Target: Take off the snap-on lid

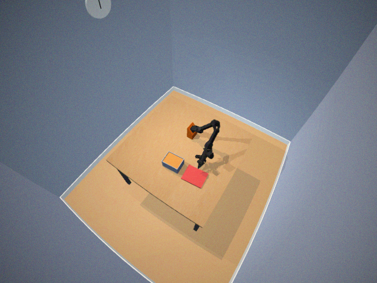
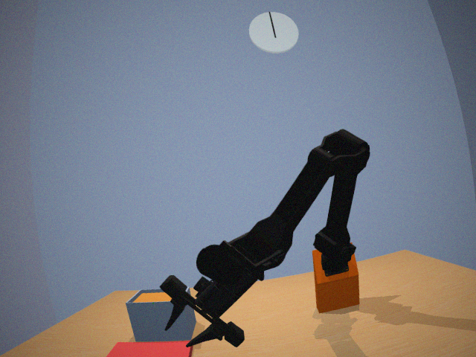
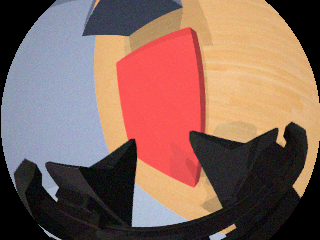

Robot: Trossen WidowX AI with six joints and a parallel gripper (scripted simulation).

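Now: the red lid 8 cm ahead of my gripper tip and 5 cm below it. Also, from my gripper tip: storage box (26 cm to the right, 9 cm ahead, 1 cm below).
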